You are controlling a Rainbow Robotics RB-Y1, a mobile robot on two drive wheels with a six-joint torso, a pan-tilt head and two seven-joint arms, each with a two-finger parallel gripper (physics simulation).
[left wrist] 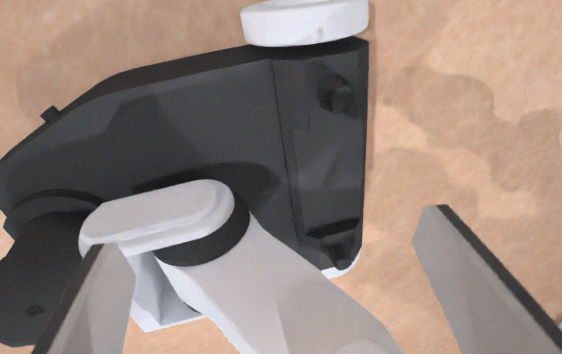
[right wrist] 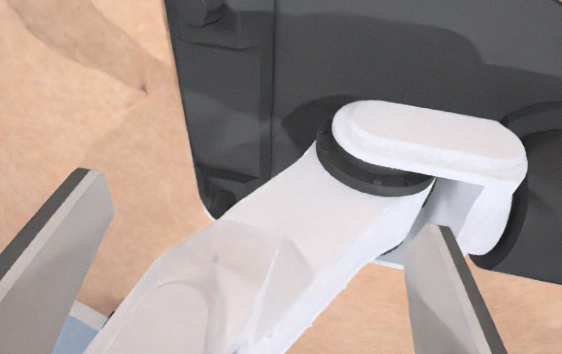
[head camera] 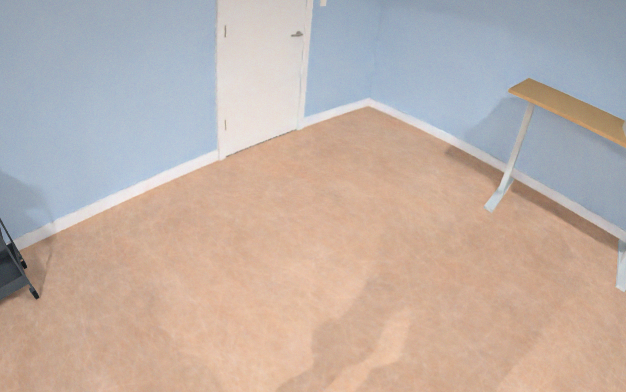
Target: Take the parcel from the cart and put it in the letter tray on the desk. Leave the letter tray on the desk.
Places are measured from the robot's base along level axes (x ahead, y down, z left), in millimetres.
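Pixels of known places: left gripper, fingertip midpoint: point(left wrist: 276, 243); right gripper, fingertip midpoint: point(right wrist: 265, 216).
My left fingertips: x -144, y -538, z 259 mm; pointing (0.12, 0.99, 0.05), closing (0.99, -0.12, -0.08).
Behind a point stands the place of what it marks.
Part of a dark grey cart point(head camera: 11, 278) @(y -133, x 713, z 1577 mm), with a low shelf and black feet or casters, shows at the left edge of the head view. A desk point(head camera: 575, 107) @(y -950, x 1893, z -1874 mm) with a wooden top and pale metal legs stands by the wall at the right edge of the head view; its right part is cut off. The parcel and the letter tray do not show in these views. My left gripper point(left wrist: 276, 243) @(y -538, x -144, z 259 mm) is open and empty, over my own base. My right gripper point(right wrist: 265, 216) @(y -535, x -163, z -216 mm) is also open and empty, over my base. Neither gripper is near the cart or the desk.
A closed white door point(head camera: 261, 75) @(y -613, x 2550, z 394 mm) is in the blue wall point(head camera: 125, 85) @(y -807, x 1776, z 1152 mm) ahead, left of the room corner. Tan floor point(head camera: 280, 215) @(y 0, x 1649, z 128 mm) lies between the cart and the desk. My dark base point(left wrist: 200, 120) @(y -169, x -196, z 157 mm) point(right wrist: 360, 60) @(y -169, x -191, z -109 mm) shows beneath both arms.
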